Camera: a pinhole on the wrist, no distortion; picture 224 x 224 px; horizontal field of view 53.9 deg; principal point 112.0 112.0 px. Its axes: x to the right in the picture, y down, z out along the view. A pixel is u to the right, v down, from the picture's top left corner.
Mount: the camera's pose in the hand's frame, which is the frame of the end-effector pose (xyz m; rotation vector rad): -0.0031 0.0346 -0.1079 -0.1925 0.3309 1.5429
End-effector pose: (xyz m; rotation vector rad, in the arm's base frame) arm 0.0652 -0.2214 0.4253 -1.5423 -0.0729 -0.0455
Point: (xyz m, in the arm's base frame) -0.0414 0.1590 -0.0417
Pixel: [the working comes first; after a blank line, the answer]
In the camera's frame: 0.2536 0.1832 0.5793

208 182
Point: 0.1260 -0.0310 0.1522
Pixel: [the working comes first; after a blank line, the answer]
In the camera's frame: 0.1387 -0.0151 0.3576

197 103
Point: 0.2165 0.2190 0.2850
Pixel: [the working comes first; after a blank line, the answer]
In the camera's frame: -0.0562 -0.1008 0.5650

90 73
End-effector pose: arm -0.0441 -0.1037 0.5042 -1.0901 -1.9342 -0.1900
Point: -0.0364 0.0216 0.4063
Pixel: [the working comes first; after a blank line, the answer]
In the camera's frame: -0.0050 0.0162 0.2362

107 127
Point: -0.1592 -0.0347 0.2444
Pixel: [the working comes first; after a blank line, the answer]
In the camera's frame: -0.1302 0.1550 0.3338

26 214
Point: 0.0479 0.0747 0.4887
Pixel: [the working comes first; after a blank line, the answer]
In the camera's frame: 0.0885 -0.0639 0.1966

211 40
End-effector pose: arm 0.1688 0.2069 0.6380 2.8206 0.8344 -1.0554
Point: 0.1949 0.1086 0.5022
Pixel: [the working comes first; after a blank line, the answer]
In the camera's frame: 0.0091 -0.0354 0.2360

120 79
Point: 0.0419 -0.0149 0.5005
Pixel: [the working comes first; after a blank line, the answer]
In the camera's frame: 0.0008 0.1289 0.3438

113 195
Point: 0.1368 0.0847 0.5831
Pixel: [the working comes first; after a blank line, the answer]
In the camera's frame: -0.0032 0.0594 0.1992

109 178
